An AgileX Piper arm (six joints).
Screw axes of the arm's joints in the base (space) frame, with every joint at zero. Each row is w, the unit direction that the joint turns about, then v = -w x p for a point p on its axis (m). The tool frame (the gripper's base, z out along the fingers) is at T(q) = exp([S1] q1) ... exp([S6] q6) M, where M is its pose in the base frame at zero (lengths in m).
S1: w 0 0 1 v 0 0 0
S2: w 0 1 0 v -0.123 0 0
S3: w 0 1 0 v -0.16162 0 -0.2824
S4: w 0.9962 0 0.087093 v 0 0.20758 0
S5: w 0 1 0 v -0.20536 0 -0.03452
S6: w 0.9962 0 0.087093 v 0 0.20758 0
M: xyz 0.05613 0 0.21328 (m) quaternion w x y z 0.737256 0 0.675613 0
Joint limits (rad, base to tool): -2.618..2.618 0..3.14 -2.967..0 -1.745..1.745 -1.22..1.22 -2.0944..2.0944
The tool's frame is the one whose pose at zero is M.
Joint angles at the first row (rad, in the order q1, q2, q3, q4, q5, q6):
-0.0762 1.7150 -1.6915 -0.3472 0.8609 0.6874
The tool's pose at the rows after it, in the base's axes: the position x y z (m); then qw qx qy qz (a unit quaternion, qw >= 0):
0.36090, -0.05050, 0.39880, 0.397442, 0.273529, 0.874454, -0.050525
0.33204, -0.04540, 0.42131, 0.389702, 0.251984, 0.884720, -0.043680
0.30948, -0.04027, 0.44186, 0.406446, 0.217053, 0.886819, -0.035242
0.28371, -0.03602, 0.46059, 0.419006, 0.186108, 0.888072, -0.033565
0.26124, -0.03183, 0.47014, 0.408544, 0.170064, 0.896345, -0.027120
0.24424, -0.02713, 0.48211, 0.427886, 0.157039, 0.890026, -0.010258
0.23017, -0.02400, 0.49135, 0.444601, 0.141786, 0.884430, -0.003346
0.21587, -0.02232, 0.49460, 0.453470, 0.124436, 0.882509, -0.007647
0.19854, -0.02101, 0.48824, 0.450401, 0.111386, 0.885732, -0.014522
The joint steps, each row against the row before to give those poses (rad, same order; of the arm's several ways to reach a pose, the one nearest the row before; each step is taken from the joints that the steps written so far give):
0.0008 -0.0819 0.0000 0.0285 0.0878 -0.0747
0.0000 -0.0828 0.0000 0.0566 0.0850 -0.0895
0.0000 -0.0704 0.0000 0.0477 0.0213 -0.0931
0.0000 -0.0728 0.0001 0.0334 0.0375 -0.0817
0.0000 -0.0541 -0.0001 0.0362 0.0720 -0.0503
0.0000 -0.0491 0.0000 0.0412 0.0022 -0.0283
0.0000 -0.0395 0.0001 0.0247 0.0000 -0.0321
0.0000 -0.0449 0.0242 0.0072 0.0000 -0.0382
0.0000 -0.0650 0.0716 0.0000 0.0000 -0.0297

